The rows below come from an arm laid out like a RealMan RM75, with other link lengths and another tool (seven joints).
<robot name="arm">
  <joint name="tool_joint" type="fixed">
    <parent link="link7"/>
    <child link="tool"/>
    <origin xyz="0.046 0.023 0.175" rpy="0 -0.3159 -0.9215"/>
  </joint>
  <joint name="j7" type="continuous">
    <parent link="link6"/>
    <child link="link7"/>
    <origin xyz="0 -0.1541 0" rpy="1.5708 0 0"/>
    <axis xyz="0 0 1"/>
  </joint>
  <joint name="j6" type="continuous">
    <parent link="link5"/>
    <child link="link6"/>
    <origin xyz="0 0 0" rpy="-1.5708 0 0"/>
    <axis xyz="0 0 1"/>
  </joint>
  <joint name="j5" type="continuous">
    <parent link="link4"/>
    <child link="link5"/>
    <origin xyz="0 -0.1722 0" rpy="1.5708 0 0"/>
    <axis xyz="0 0 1"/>
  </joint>
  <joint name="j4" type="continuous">
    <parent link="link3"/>
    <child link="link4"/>
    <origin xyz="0 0 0" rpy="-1.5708 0 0"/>
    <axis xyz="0 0 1"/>
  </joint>
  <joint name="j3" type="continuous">
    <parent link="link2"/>
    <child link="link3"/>
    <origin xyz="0 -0.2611 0" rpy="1.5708 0 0"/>
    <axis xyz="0 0 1"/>
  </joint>
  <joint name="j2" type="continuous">
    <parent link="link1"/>
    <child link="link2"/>
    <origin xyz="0 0 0" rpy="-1.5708 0 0"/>
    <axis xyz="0 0 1"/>
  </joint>
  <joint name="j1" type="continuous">
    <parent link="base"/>
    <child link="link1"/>
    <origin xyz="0 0 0.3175" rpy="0 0 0"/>
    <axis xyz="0 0 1"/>
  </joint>
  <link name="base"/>
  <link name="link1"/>
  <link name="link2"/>
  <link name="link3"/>
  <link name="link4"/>
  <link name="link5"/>
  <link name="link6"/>
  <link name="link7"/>
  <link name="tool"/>
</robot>
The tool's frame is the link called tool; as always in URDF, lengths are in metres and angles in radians. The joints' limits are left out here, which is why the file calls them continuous.
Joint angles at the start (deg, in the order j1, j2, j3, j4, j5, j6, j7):
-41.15, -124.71, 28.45, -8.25, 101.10, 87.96, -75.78
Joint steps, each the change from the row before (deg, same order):
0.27, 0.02, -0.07, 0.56, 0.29, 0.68, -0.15
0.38, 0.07, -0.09, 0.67, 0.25, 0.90, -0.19
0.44, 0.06, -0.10, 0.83, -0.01, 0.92, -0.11
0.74, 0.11, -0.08, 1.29, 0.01, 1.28, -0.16
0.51, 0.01, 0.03, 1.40, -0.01, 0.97, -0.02
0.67, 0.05, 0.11, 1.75, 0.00, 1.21, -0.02
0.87, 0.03, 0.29, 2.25, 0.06, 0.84, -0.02
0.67, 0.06, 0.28, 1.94, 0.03, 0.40, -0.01
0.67, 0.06, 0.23, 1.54, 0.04, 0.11, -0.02
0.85, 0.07, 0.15, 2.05, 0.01, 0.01, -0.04
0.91, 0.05, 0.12, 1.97, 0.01, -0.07, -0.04
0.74, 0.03, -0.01, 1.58, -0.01, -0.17, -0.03
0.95, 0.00, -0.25, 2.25, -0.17, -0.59, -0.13
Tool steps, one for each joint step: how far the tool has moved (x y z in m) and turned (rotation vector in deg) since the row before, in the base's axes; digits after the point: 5 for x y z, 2 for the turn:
0.00014, -0.00137, 0.00281, 0.20, -0.24, -0.40
-0.00024, -0.00126, 0.00421, 0.31, -0.37, -0.39
-0.00071, 0.00002, 0.00539, 0.65, -0.40, -0.28
-0.00201, -0.00020, 0.00738, 0.96, -0.40, -0.38
-0.00108, -0.00031, 0.00548, 1.03, -0.05, -0.61
-0.00169, -0.00093, 0.00652, 1.23, 0.04, -0.80
-0.00402, -0.00036, 0.00453, 1.42, 0.74, -0.73
-0.00401, 0.00060, 0.00272, 1.24, 0.94, -0.53
-0.00464, 0.00101, 0.00136, 0.97, 0.93, -0.16
-0.00631, 0.00246, 0.00216, 1.40, 1.24, -0.05
-0.00678, 0.00251, 0.00194, 1.34, 1.25, 0.11
-0.00587, 0.00277, 0.00175, 1.15, 1.03, 0.24
-0.00887, 0.00653, 0.00319, 1.86, 1.46, 0.74

